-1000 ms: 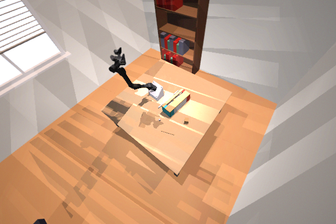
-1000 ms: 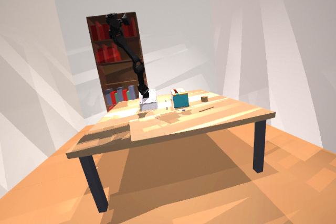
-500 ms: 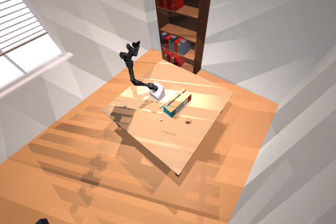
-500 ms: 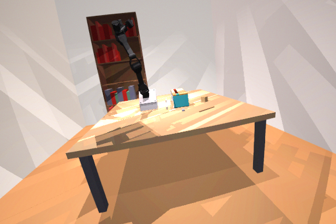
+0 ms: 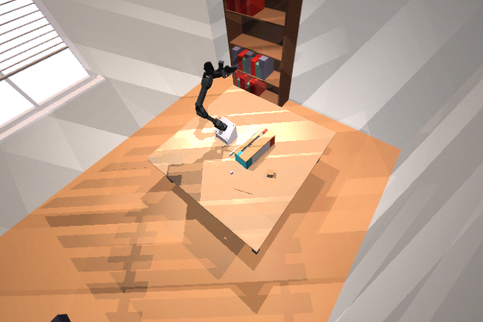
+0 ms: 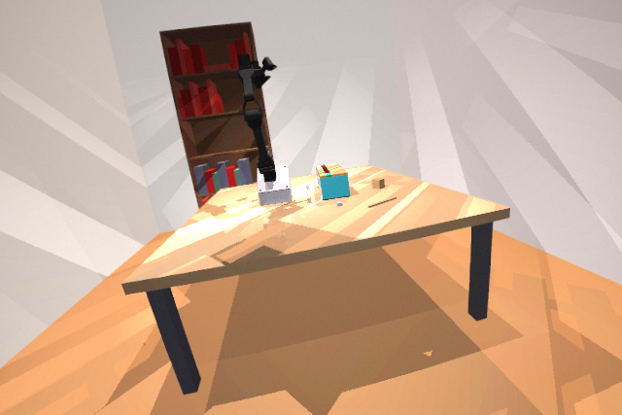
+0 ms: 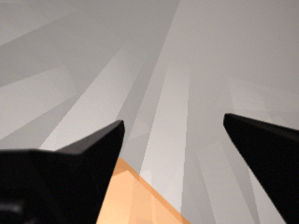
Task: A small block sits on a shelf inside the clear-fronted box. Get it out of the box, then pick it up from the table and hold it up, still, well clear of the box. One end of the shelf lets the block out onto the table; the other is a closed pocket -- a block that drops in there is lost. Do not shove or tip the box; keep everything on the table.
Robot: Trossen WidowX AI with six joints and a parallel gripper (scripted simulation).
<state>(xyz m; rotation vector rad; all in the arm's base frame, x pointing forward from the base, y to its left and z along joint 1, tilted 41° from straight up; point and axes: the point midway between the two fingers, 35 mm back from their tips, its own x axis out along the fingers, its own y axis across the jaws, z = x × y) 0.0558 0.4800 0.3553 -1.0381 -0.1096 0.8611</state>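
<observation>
The long box is 67 cm below my gripper tip, 21 cm ahead of it and 9 cm to the right of it. Round my gripper tip: thin stick: 72 cm below, 45 cm to the right, 43 cm ahead; then brown cube: 70 cm below, 50 cm ahead, 19 cm to the right.
</observation>
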